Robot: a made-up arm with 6 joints. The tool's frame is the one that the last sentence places. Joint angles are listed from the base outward.
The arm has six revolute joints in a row. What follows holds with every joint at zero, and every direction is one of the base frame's.
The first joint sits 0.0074 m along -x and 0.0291 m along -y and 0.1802 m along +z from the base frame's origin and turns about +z.
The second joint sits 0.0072 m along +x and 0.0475 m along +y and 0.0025 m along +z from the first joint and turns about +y.
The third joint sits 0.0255 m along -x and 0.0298 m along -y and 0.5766 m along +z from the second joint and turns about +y.
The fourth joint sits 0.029 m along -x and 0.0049 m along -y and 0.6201 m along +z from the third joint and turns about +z.
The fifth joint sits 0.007 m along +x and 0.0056 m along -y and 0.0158 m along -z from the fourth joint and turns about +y.
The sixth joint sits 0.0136 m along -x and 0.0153 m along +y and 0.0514 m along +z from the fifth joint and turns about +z.
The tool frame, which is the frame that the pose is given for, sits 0.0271 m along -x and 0.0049 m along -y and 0.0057 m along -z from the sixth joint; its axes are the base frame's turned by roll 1.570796, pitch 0 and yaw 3.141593 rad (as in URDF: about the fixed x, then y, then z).
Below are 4 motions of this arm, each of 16 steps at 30 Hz.
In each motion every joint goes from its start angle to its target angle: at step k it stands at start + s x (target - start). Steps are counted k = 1, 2, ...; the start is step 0. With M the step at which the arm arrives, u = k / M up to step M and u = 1 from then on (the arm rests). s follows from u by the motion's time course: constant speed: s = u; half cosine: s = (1 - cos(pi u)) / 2; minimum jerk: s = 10 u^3 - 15 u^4 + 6 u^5.
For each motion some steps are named. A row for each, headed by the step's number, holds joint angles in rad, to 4 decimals.
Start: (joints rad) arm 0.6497 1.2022 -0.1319 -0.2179 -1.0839 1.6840
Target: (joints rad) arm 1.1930 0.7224 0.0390 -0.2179 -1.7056 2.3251
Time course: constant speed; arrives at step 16
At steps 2, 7, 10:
2: 0.7176 1.1422 -0.1105 -0.2179 -1.1616 1.7641
7: 0.8874 0.9923 -0.0571 -0.2179 -1.3559 1.9645
10: 0.9893 0.9023 -0.0251 -0.2179 -1.4725 2.0847

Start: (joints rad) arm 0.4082 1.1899 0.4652 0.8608 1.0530 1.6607
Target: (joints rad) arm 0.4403 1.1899 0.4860 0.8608 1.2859 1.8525
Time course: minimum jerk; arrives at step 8
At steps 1, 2, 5, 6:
1: 0.4087 1.1899 0.4655 0.8608 1.0567 1.6638
2: 0.4115 1.1899 0.4674 0.8608 1.0771 1.6806
5: 0.4315 1.1899 0.4803 0.8608 1.2218 1.7997
6: 0.4370 1.1899 0.4838 0.8608 1.2618 1.8326

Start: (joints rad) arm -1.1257 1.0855 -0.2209 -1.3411 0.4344 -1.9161
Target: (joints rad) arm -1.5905 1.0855 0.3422 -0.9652 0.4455 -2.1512
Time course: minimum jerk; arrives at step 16
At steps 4, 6, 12, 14, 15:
4: -1.1738 1.0855 -0.1626 -1.3022 0.4355 -1.9404
6: -1.2536 1.0855 -0.0659 -1.2376 0.4375 -1.9808
12: -1.5424 1.0855 0.2839 -1.0041 0.4444 -2.1269
14: -1.5830 1.0855 0.3332 -0.9712 0.4453 -2.1474
15: -1.5895 1.0855 0.3410 -0.9660 0.4455 -2.1507

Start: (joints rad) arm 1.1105 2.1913 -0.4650 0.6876 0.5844 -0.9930
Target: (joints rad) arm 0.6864 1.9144 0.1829 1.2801 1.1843 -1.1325
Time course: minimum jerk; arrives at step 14
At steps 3, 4, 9, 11, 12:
3: 1.0810 2.1721 -0.4200 0.7288 0.6261 -1.0027
4: 1.0491 2.1512 -0.3712 0.7733 0.6712 -1.0132
9: 0.7909 1.9826 0.0233 1.1341 1.0365 -1.0981
11: 0.7159 1.9336 0.1379 1.2389 1.1426 -1.1228
12: 0.6963 1.9208 0.1678 1.2663 1.1703 -1.1293

